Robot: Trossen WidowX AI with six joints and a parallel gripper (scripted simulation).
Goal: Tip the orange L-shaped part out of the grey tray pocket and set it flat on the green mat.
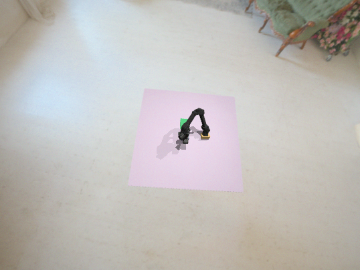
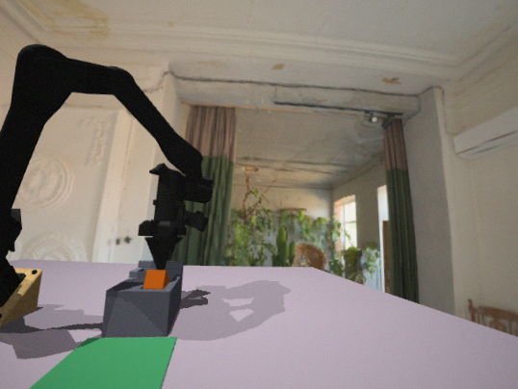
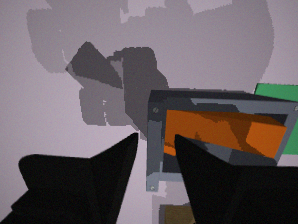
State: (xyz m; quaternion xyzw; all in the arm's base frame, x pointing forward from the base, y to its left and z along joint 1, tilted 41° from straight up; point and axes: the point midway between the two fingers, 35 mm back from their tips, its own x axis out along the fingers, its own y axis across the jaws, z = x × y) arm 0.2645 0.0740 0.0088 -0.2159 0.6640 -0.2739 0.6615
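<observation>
Now: gripper tip 50 mm to the left of the orange L-shaped part, 30 mm above it and 10 mm past it. The rest, counted from my gripper tip: green mat (220 mm to the right, 80 mm below, 20 mm behind).
</observation>
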